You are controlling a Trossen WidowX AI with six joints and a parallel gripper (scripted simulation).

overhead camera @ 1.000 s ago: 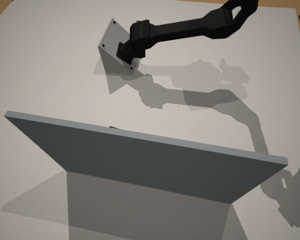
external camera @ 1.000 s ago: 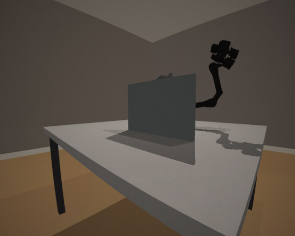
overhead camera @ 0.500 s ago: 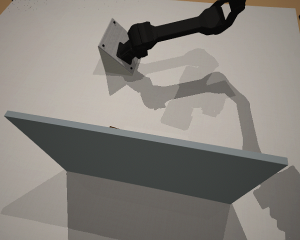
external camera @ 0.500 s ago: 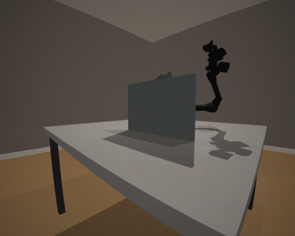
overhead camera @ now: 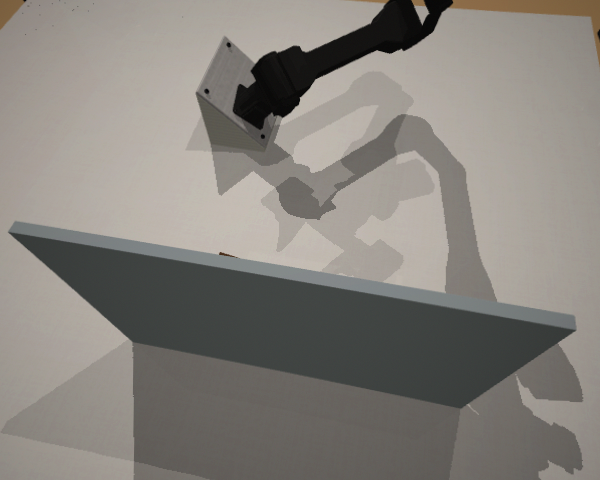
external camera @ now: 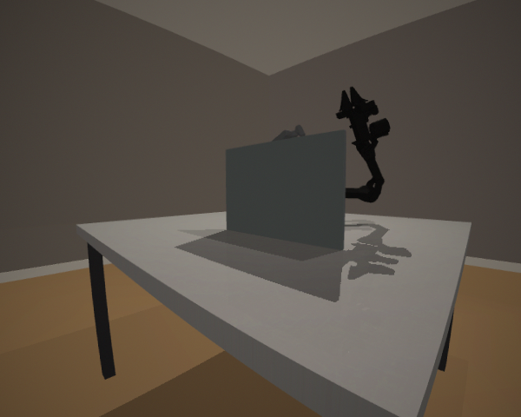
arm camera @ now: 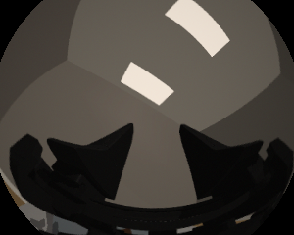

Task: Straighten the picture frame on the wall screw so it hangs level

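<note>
Right now the picture frame is 38 cm below my gripper tip, 30 cm ahead of it and 12 cm to the right of it. Round my gripper tip: wall panel 39 cm below, 31 cm ahead, 12 cm to the right.
</note>
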